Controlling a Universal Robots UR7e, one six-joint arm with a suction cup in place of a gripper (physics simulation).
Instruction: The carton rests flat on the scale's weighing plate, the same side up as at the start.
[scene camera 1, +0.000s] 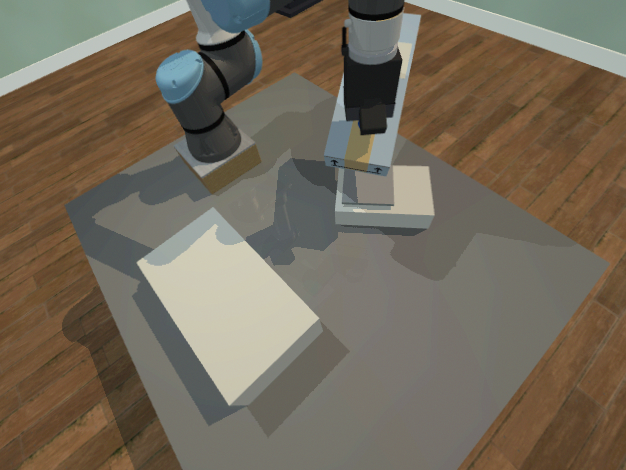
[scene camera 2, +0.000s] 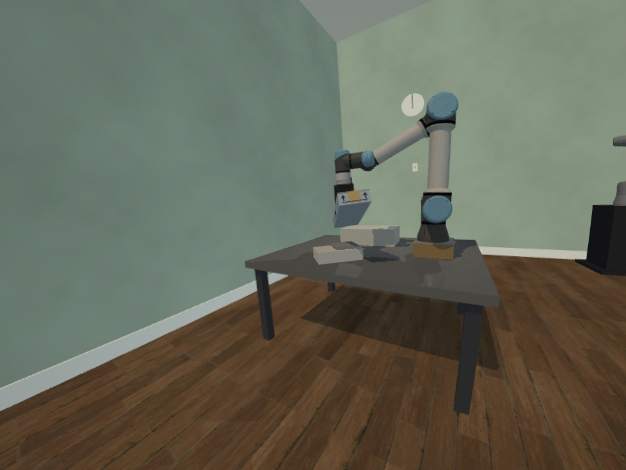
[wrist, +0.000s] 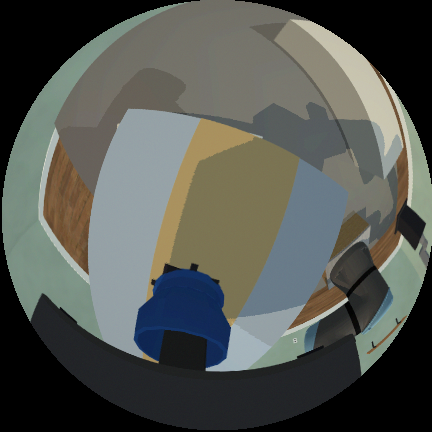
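Observation:
The pale blue carton has a tan tape strip along its top and arrows pointing up on its end faces. It hangs tilted in the air, its end toward scene camera 2 raised and the opposite end low. My gripper, a blue suction cup, is on the taped top face and holds the carton; in scene camera 1 the cup is mostly hidden by the black tool parts. The white scale stands on the table. Its grey weighing plate is below the carton, with a gap between them, and is partly hidden in scene camera 1.
A large cream block lies on the grey table, to the front left of the scale in scene camera 1. The arm's base stands on a wooden block near the table's edge.

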